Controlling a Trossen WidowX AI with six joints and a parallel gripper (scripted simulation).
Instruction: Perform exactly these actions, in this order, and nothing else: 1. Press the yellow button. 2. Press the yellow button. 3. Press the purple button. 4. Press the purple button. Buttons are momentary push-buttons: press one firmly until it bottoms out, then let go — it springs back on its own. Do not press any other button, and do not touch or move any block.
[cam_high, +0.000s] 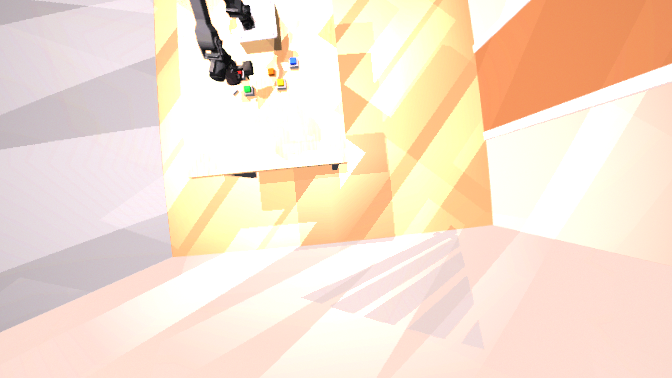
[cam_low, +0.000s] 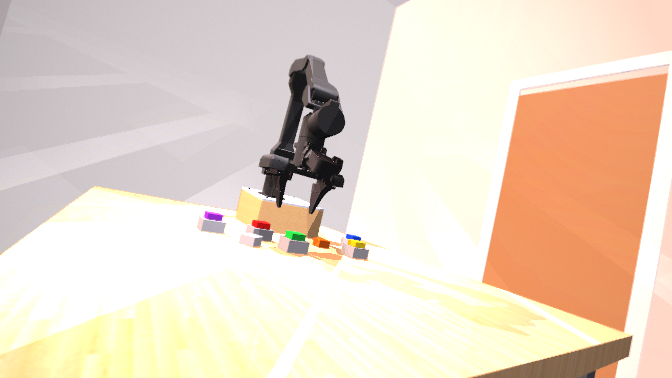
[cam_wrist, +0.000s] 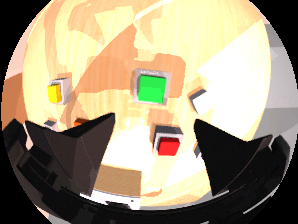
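Now: gripper tip 5 cm above the green button and 2 cm short of it. Round my gripper tip: red button (8 cm behind, 5 cm below, 2 cm to the right); then white block (8 cm to the right, 7 cm below, 1 cm behind); then orange block (15 cm to the left, 7 cm below, 5 cm behind).
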